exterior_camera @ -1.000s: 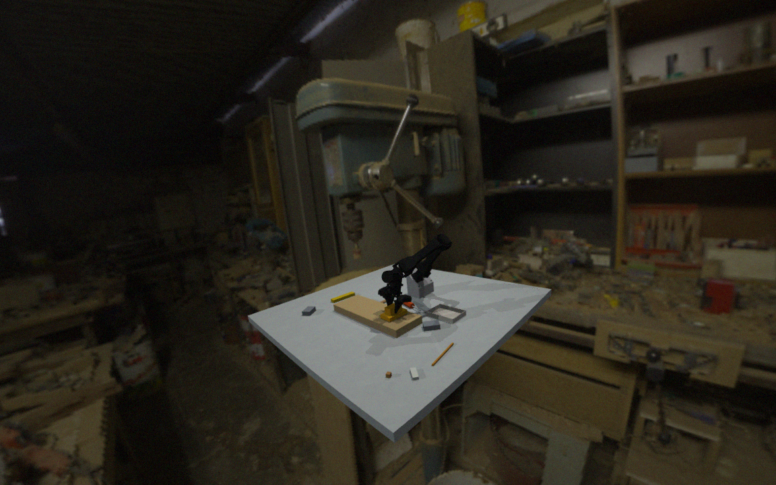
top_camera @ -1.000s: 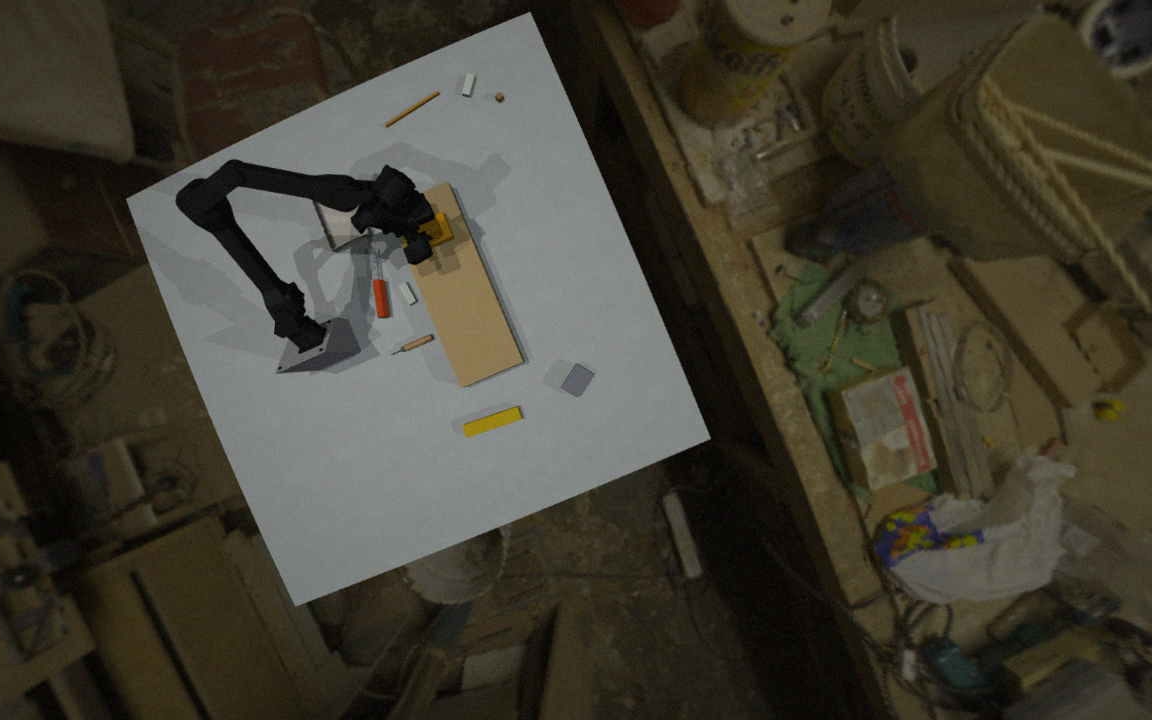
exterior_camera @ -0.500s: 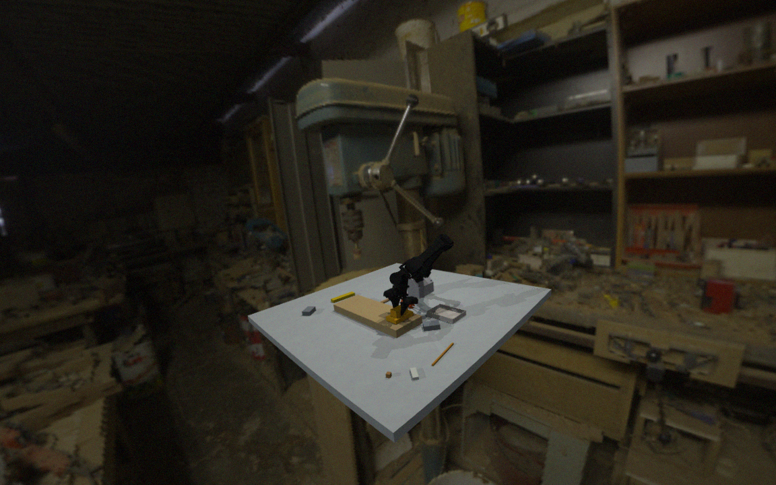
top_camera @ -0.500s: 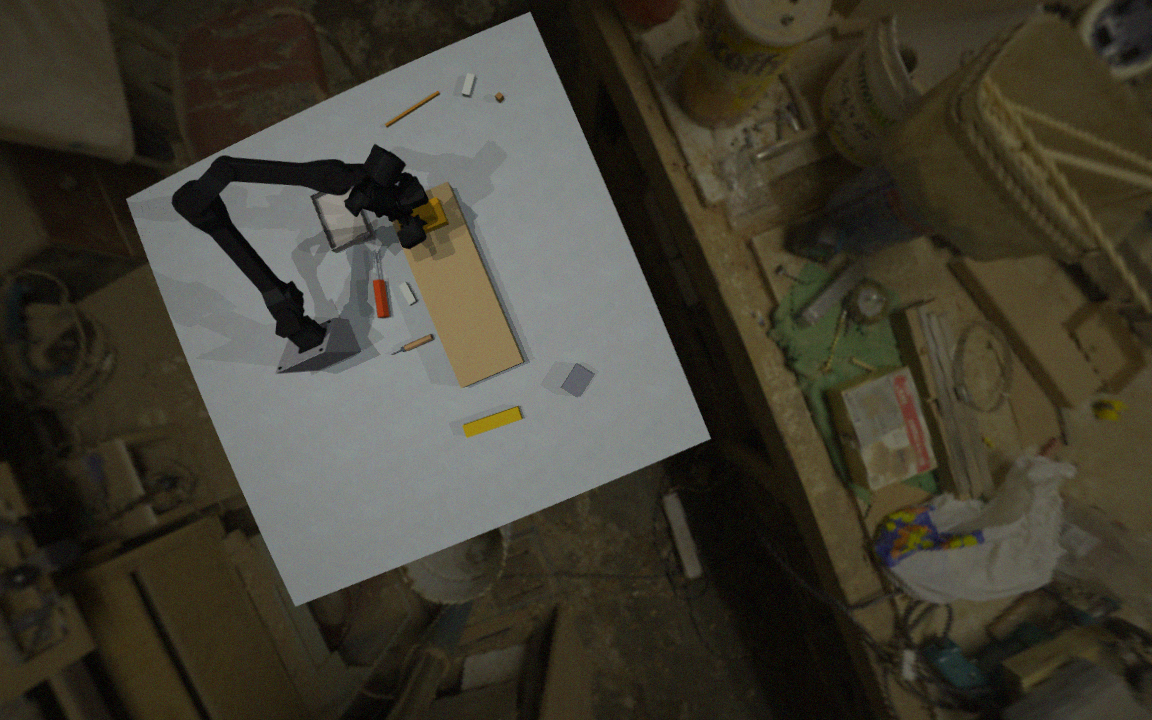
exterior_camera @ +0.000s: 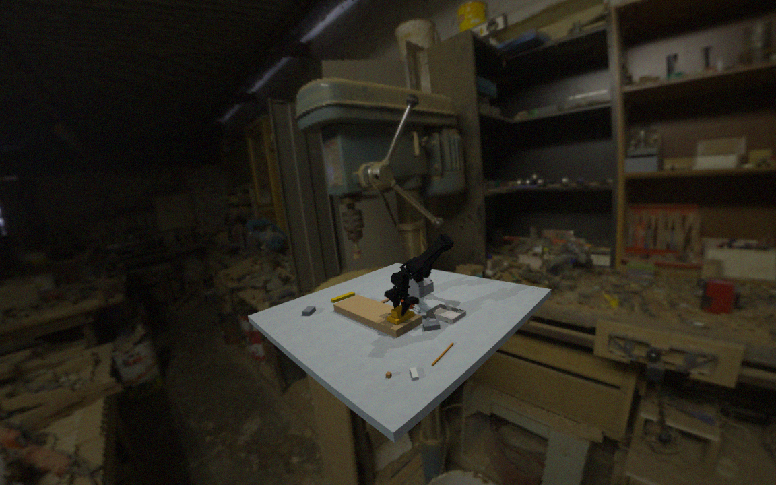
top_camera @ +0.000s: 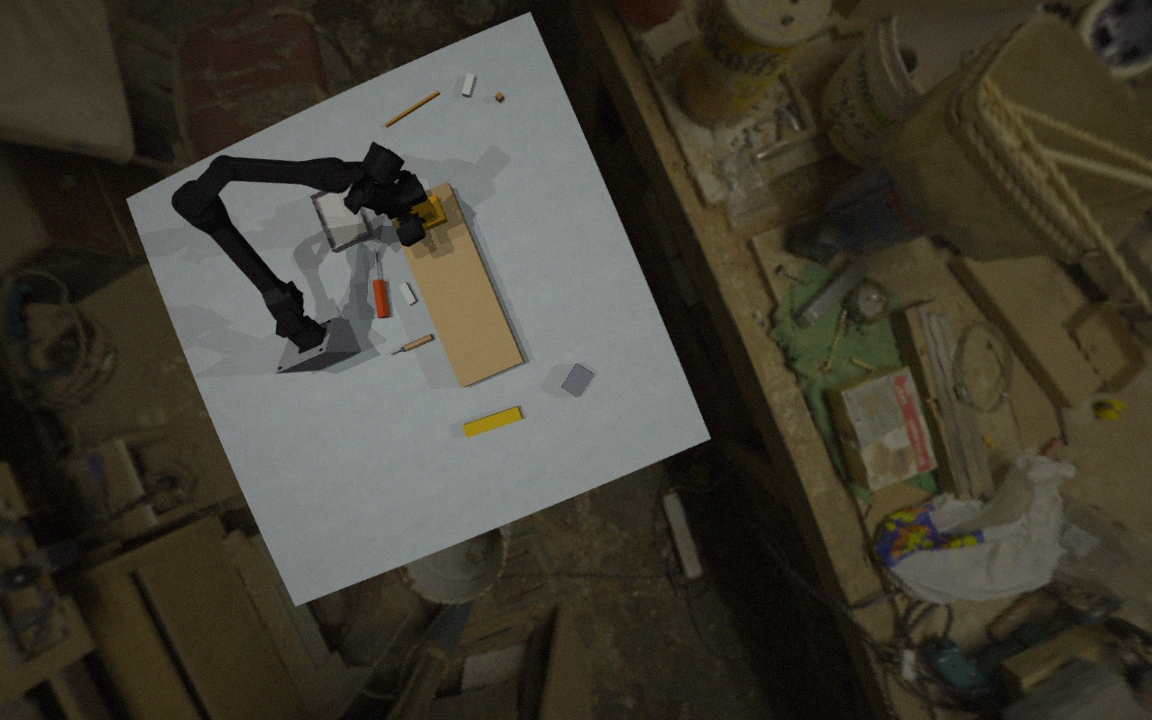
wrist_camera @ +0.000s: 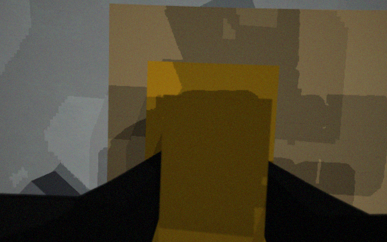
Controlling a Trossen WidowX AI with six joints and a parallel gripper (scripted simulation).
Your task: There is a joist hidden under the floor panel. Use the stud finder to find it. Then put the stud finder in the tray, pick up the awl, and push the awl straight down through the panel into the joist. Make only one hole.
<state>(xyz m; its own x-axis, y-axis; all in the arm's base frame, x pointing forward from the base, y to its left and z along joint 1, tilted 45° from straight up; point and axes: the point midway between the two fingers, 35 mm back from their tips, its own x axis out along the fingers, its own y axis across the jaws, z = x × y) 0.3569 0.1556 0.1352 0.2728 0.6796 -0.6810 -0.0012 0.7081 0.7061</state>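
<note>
Right now the tray is 220 mm behind my gripper tip, 110 mm to the left of it and 50 mm below it. Round my gripper tip: pencil: 320 mm to the left, 70 mm ahead, 60 mm below; awl: 300 mm to the right, 190 mm behind, 60 mm below; stud finder: 20 mm behind, 20 mm above.
</note>
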